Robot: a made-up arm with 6 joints. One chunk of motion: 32 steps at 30 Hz.
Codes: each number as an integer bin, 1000 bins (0 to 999) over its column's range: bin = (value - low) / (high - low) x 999, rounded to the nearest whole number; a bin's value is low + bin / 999 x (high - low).
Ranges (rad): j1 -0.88..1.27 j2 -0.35..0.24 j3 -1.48..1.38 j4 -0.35..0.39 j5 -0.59..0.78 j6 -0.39..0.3
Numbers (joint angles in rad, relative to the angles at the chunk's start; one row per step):
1: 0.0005 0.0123 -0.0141 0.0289 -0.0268 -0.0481
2: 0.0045 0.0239 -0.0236 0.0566 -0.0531 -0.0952
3: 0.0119 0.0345 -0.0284 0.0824 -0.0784 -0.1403
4: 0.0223 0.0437 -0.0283 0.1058 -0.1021 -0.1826
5: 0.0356 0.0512 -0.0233 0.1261 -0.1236 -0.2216
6: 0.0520 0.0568 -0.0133 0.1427 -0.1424 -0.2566
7: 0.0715 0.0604 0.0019 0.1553 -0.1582 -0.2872
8: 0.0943 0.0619 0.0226 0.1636 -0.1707 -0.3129
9: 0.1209 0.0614 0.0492 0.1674 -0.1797 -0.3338
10: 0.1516 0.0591 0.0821 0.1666 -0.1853 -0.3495
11: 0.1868 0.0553 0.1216 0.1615 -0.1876 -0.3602
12: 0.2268 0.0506 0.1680 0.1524 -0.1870 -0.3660
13: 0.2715 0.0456 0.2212 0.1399 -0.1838 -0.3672
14: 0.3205 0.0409 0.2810 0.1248 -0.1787 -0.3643
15: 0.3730 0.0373 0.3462 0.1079 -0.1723 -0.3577
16: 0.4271 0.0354 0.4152 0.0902 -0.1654 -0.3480
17: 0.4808 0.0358 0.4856 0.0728 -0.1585 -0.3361
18: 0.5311 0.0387 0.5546 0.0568 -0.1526 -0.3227
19: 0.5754 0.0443 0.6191 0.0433 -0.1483 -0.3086
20: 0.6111 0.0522 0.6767 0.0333 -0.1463 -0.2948
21: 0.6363 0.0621 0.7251 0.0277 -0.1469 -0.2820
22: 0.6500 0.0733 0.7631 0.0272 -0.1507 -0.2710
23: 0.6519 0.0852 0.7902 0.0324 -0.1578 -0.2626
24: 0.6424 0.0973 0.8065 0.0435 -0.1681 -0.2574
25: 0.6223 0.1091 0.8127 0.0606 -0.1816 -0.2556
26: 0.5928 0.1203 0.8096 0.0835 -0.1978 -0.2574
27: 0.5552 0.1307 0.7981 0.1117 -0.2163 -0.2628
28: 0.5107 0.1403 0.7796 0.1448 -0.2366 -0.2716
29: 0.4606 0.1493 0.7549 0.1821 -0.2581 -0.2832
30: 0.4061 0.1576 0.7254 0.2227 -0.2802 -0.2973
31: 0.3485 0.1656 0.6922 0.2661 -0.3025 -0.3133
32: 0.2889 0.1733 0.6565 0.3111 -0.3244 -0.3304
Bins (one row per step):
1: 409 613 512 512 411 495
2: 411 633 509 549 392 427
3: 414 651 507 584 373 362
4: 419 667 507 615 356 300
5: 425 679 509 643 340 244
6: 433 689 512 665 326 193
7: 442 695 518 682 315 149
8: 453 697 525 693 306 112
9: 465 697 534 698 299 81
10: 479 693 546 697 295 59
11: 496 686 559 691 293 43
12: 514 678 576 678 294 35
13: 535 670 594 661 296 33
14: 558 662 615 641 300 37
15: 582 656 638 618 305 47
16: 607 653 662 594 310 61
17: 632 653 687 571 315 78
18: 656 658 711 549 319 97
19: 676 668 733 531 322 118
20: 693 681 753 517 324 138
21: 705 698 770 510 323 156
22: 711 717 784 509 320 172
23: 712 737 793 516 315 184
24: 707 757 799 531 308 192
25: 698 777 801 554 298 195
26: 684 796 800 585 286 192
27: 667 814 796 623 273 184
28: 646 830 789 668 258 171
29: 623 845 781 718 242 155
30: 598 859 770 773 226 134
31: 571 873 759 832 210 111
32: 543 886 746 892 194 86

